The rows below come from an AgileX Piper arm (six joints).
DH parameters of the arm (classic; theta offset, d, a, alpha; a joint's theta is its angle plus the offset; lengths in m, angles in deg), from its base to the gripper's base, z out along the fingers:
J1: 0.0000 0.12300 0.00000 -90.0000
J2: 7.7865 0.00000 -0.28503 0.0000
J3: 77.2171 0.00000 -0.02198 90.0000
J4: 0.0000 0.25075 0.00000 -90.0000
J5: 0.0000 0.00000 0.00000 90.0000
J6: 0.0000 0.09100 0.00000 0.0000
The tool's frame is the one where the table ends.
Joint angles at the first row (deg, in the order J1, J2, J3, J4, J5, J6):
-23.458, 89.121, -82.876, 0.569, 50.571, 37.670
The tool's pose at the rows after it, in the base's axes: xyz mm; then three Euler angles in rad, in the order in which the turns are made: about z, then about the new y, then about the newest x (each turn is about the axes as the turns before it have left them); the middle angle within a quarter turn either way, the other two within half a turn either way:
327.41 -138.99 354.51 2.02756 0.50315 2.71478
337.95 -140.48 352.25 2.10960 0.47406 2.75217
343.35 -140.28 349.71 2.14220 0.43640 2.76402
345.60 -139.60 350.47 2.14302 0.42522 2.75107
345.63 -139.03 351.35 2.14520 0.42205 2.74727
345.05 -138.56 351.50 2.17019 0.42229 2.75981
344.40 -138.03 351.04 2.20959 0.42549 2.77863
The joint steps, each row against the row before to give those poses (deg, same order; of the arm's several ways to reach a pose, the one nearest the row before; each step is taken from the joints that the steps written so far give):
0.001, 3.244, -4.843, 1.652, 2.726, -4.405
0.000, 2.877, -3.551, 2.045, 3.359, -4.292
0.000, 1.656, -1.929, 1.598, 2.521, -1.577
-0.001, 0.459, -0.767, 1.092, 0.500, -0.326
0.000, -0.001, -0.197, 0.374, 0.263, -0.202
0.000, 0.002, -0.126, 0.099, 0.613, -1.250
0.001, -0.001, 0.003, 0.120, 0.586, -2.041

